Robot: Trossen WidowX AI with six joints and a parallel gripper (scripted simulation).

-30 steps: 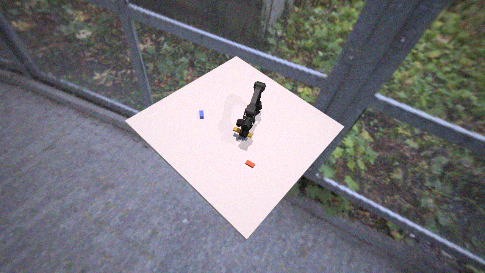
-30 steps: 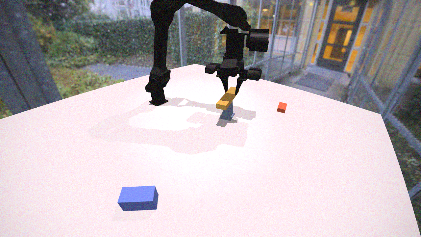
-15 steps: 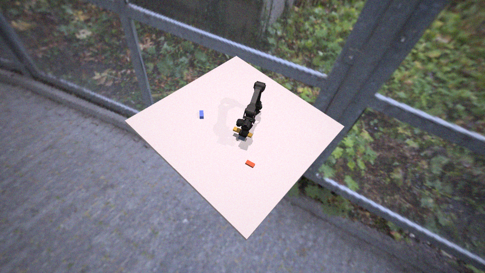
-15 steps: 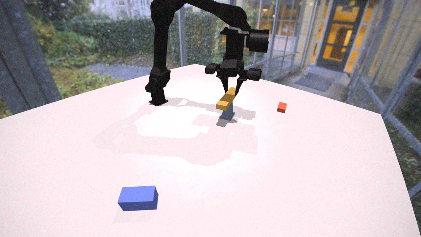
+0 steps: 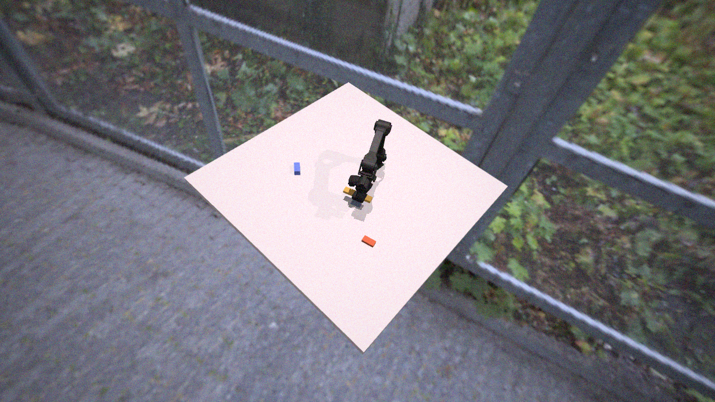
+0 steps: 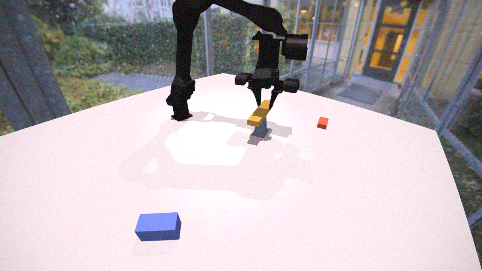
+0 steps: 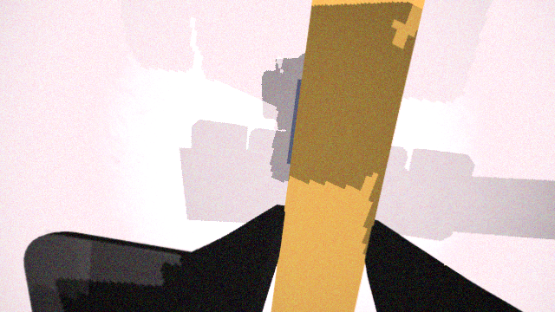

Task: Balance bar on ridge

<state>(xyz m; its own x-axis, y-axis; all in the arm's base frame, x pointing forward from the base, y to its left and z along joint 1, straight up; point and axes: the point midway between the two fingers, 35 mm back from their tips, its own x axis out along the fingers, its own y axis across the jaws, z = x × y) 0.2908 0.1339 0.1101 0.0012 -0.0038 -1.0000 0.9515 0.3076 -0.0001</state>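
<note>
The yellow bar is 3 cm to the right of my gripper tip and 1 cm ahead of it. From my gripper tip the other things lie so: blue block (42 cm to the right, 9 cm ahead, 6 cm below); red block (18 cm to the left, 15 cm ahead, 7 cm below).
</note>
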